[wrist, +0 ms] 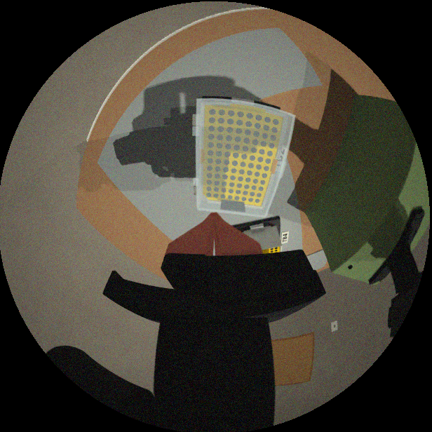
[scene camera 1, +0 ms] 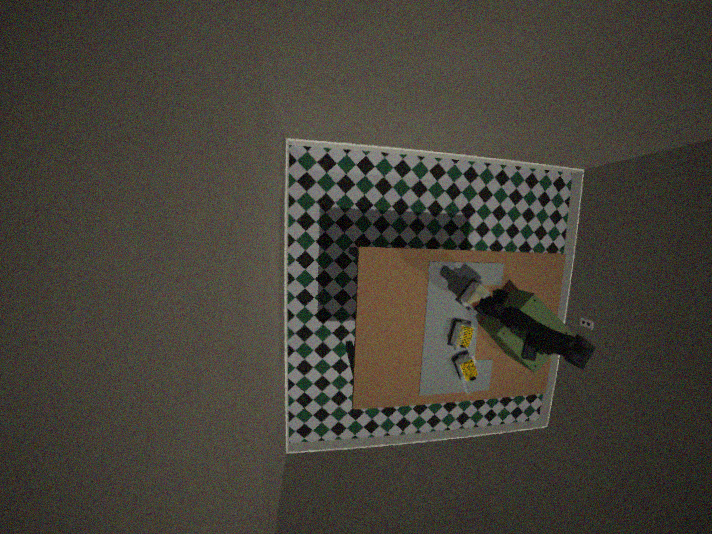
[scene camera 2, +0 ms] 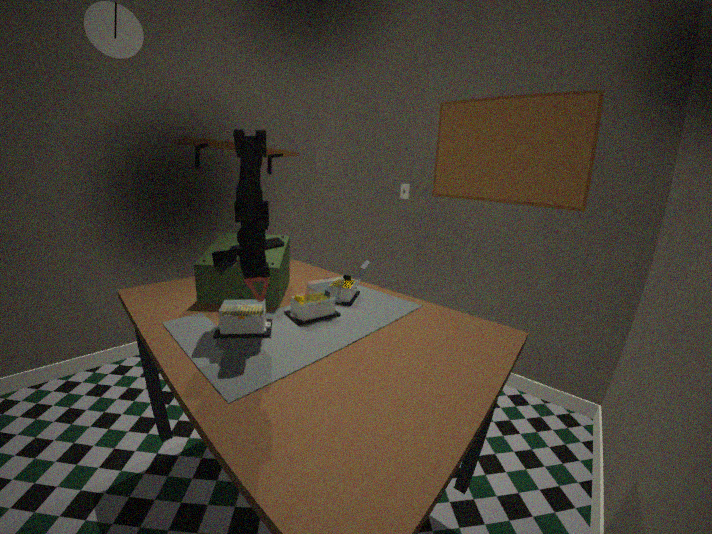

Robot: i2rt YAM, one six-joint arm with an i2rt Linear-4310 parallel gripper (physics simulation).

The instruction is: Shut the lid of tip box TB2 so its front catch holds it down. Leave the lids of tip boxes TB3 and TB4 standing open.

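Seen in the pictures: gripper, fingertip midpoint: [scene camera 1: 472,304] [scene camera 2: 260,301]; arm's base at its link origin: [scene camera 1: 531,340].
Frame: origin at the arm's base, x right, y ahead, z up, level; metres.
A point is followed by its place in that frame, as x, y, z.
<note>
Tip box TB2 [scene camera 1: 472,293] @(0.175, 0.337, -0.108) [scene camera 2: 242,319] @(0.179, 0.337, -0.120) [wrist: 240,160] is a clear box with a yellow rack on the grey mat. Its clear lid lies over the rack; whether the front catch holds cannot be told. My gripper [scene camera 2: 259,296] @(0.122, 0.341, -0.083) [wrist: 213,217] is shut and empty, with its red fingertips close by one end of TB2; contact is unclear. In scene camera 1 the arm hides the fingertips. TB4 [scene camera 1: 461,334] @(-0.032, 0.389, -0.035) [scene camera 2: 313,308] @(-0.045, 0.349, -0.135) [wrist: 267,237] is the middle box, partly hidden by my gripper in the wrist view. The far box, TB3 by elimination [scene camera 1: 466,367] [scene camera 2: 345,292], has a pale raised lid [scene camera 2: 365,264] @(-0.302, 0.291, -0.034).
The grey mat [scene camera 1: 442,379] @(-0.357, 0.333, -0.178) [scene camera 2: 356,330] @(-0.122, 0.472, -0.178) [wrist: 250,55] lies on the brown table [scene camera 1: 385,344] @(-0.195, 0.718, -0.181) [scene camera 2: 368,413] @(0.079, 0.751, -0.181). A green block [scene camera 1: 537,307] @(0.176, -0.001, -0.023) [scene camera 2: 209,287] @(0.201, 0.055, -0.117) [wrist: 350,200] stands under and beside the arm, close to TB2. A dark arm shadow falls beside TB2.
</note>
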